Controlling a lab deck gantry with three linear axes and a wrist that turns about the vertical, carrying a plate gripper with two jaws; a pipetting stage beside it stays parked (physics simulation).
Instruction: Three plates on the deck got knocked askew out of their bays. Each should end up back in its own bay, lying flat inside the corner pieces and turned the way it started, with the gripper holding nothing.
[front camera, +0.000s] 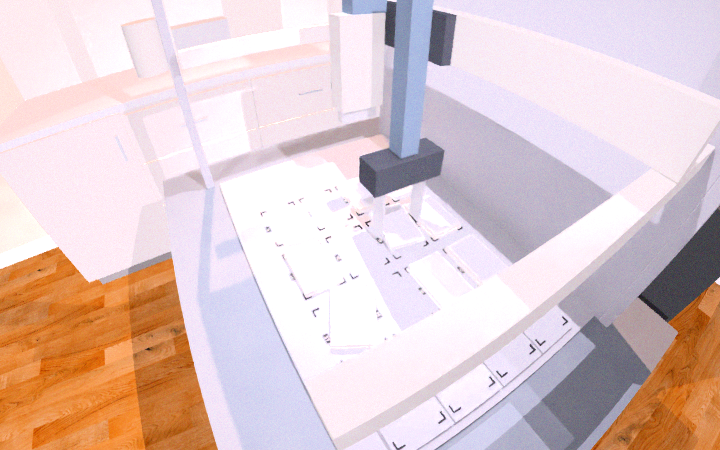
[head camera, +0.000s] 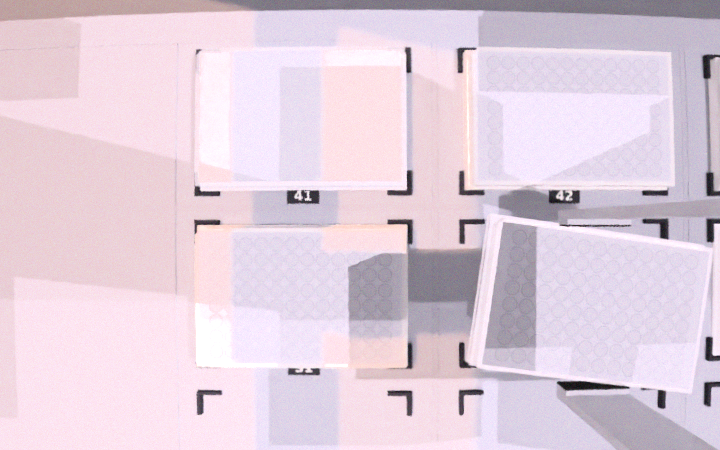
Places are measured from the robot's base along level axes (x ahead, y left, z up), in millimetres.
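Pixels of known places: gripper, between the fingertips: (front camera: 396, 226) (head camera: 588, 304); robot's base, origin of its link: (front camera: 261, 213).
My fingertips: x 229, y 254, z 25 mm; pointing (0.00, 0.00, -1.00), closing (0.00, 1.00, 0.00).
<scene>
Ahead of a thing's pixels: the offset from my fingertips to its top centre.
One plate {dy +0, dx +0, dz +10 mm} (front camera: 408, 238) (head camera: 637, 297) sits skewed by a few degrees over its bay below the bay marked 42. In the head view its right end is turned down and it reaches past the right corner pieces. My gripper (front camera: 397, 227) (head camera: 594, 307) is open, with one jaw beside each long edge. The jaws run square to the bays, not to the plate, and narrow wedge gaps show at the edges. In the front view another plate {dy -195, dx +150, dz -7 mm} (front camera: 354, 318) lies askew in the front left bay. I cannot make out a third askew plate in the glare.
In the head view, plates {dy +110, dx -165, dz -10 mm} (head camera: 302, 122) {dy +110, dx -1, dz -10 mm} (head camera: 573, 122) fill bays 41 and 42, and another plate {dy +3, dx -165, dz -10 mm} (head camera: 297, 297) fills the bay below 41. In the front view, neighbouring plates (front camera: 438, 218) {dy +3, dx +163, dz -10 mm} (front camera: 443, 278) stand close around the gripper. A pale front beam (front camera: 424, 366) crosses above the deck.
</scene>
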